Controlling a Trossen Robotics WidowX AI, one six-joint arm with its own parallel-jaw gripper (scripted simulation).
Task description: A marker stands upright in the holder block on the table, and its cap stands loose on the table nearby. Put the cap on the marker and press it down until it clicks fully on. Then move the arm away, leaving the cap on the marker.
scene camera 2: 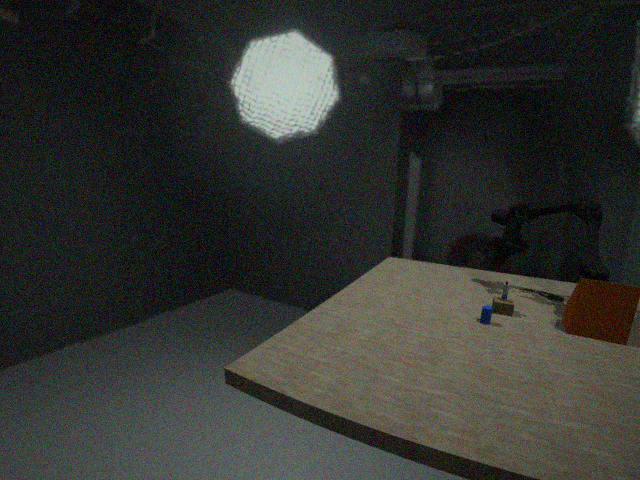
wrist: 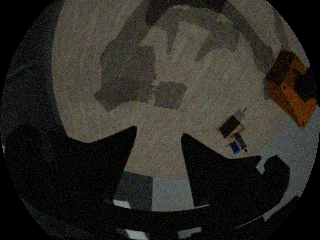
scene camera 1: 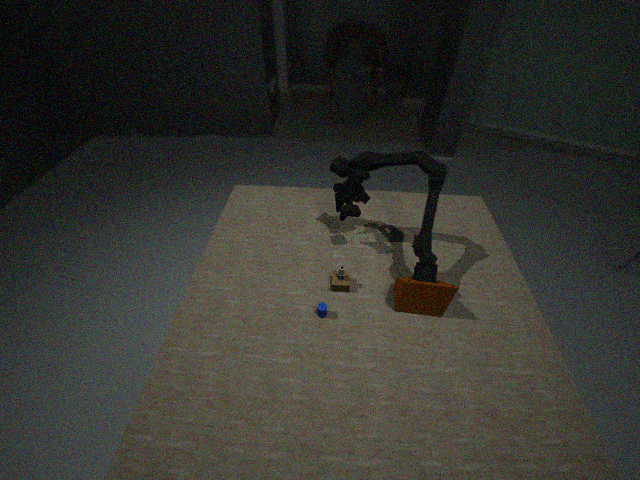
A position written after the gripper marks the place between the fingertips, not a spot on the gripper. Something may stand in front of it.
In view: the gripper [scene camera 1: 339,216].
The gripper is seen too in the wrist view [wrist: 159,133].
